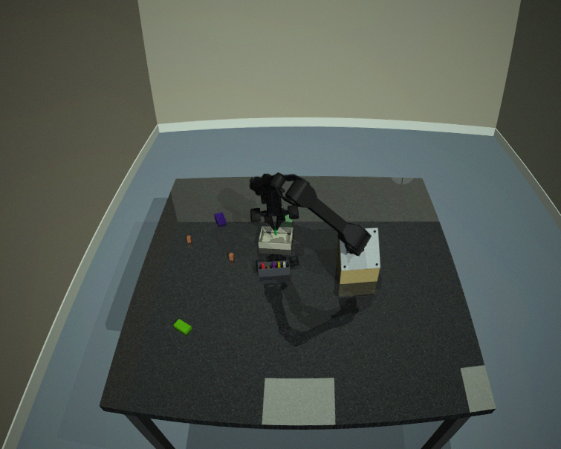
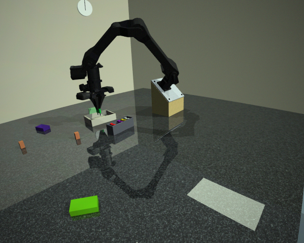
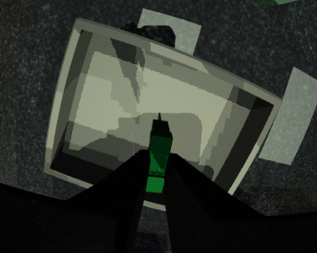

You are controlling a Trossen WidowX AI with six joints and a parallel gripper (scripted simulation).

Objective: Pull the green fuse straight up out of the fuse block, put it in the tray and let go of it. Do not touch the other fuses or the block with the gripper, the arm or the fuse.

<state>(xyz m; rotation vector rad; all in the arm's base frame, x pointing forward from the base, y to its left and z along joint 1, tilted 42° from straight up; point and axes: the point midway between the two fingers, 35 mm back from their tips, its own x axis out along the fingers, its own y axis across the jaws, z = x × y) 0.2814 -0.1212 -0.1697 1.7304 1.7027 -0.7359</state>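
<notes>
Right now my gripper tip is 1 cm above the green fuse. From my gripper tip the other things lie so: pale green block (5 cm behind, 12 cm to the right, 4 cm below); then tray (5 cm below).
</notes>
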